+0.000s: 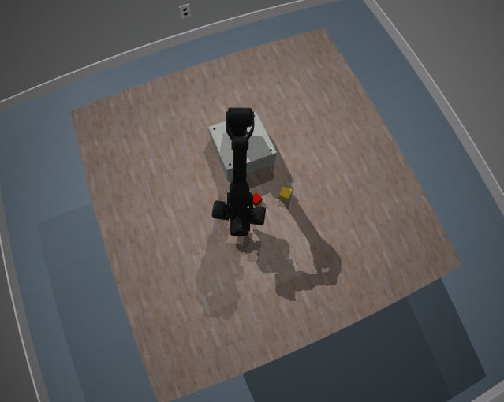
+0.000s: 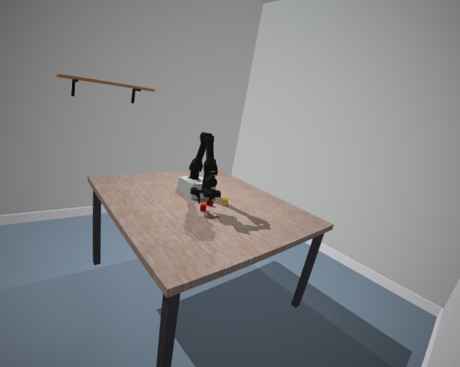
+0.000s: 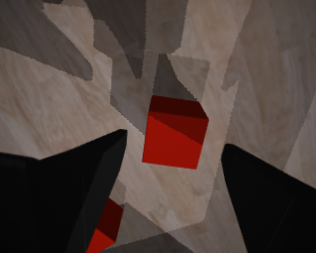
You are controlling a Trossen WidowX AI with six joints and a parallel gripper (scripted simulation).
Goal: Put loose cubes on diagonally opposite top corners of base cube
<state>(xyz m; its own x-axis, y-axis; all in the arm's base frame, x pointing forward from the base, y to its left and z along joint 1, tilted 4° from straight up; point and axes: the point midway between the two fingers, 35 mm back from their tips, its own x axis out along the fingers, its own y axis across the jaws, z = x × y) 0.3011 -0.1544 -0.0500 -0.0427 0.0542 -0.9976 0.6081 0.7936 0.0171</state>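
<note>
Right now my gripper tip is 21 cm to the right of the yellow cube and 2 cm above it.
</note>
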